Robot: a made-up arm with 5 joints. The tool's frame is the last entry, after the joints.
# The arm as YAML. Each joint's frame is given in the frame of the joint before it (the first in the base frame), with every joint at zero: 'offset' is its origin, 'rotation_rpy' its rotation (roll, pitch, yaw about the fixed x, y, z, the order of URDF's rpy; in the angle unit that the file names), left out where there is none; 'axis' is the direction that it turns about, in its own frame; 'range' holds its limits. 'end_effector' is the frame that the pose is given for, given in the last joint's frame.
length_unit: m
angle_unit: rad
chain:
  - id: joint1
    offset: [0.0, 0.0, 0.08]
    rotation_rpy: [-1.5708, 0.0, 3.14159]
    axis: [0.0, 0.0, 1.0]
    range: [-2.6, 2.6]
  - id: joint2
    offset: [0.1, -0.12, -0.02]
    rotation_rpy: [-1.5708, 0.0, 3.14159]
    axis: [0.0, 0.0, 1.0]
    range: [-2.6, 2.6]
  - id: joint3
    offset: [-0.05, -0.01, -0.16]
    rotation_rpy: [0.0, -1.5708, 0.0]
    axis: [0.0, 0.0, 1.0]
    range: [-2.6, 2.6]
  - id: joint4
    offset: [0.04, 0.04, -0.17]
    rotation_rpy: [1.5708, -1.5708, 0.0]
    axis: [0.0, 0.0, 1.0]
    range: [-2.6, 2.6]
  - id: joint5
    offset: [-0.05, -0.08, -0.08]
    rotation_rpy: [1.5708, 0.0, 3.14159]
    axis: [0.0, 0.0, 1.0]
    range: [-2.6, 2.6]
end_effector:
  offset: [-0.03, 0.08, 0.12]
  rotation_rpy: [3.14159, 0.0, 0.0]
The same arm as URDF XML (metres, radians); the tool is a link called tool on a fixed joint. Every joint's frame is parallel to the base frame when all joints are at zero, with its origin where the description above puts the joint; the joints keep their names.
<robot name="arm">
<link name="base"/>
<link name="link1"/>
<link name="link2"/>
<link name="link3"/>
<link name="link4"/>
<link name="link5"/>
<link name="tool"/>
<joint name="joint1" type="revolute"><parent link="base"/><child link="link1"/><origin xyz="0.0000 0.0000 0.0800"/><axis xyz="0 -1 0"/><limit lower="-2.6000" upper="2.6000"/></joint>
<joint name="joint2" type="revolute"><parent link="link1"/><child link="link2"/><origin xyz="-0.1000 0.0200 0.1200"/><axis xyz="0 0 1"/><limit lower="-2.6000" upper="2.6000"/></joint>
<joint name="joint3" type="revolute"><parent link="link2"/><child link="link3"/><origin xyz="-0.0500 -0.0100 -0.1600"/><axis xyz="-1 0 0"/><limit lower="-2.6000" upper="2.6000"/></joint>
<joint name="joint4" type="revolute"><parent link="link3"/><child link="link4"/><origin xyz="0.1700 0.0400 0.0400"/><axis xyz="0 -1 0"/><limit lower="-2.6000" upper="2.6000"/></joint>
<joint name="joint5" type="revolute"><parent link="link4"/><child link="link5"/><origin xyz="0.0500 0.0800 0.0800"/><axis xyz="0 0 -1"/><limit lower="-2.6000" upper="2.6000"/></joint>
<joint name="tool_fixed" type="fixed"><parent link="link5"/><child link="tool"/><origin xyz="-0.0300 -0.0800 -0.1200" rpy="0.0000 0.0000 0.0000"/></joint>
</robot>

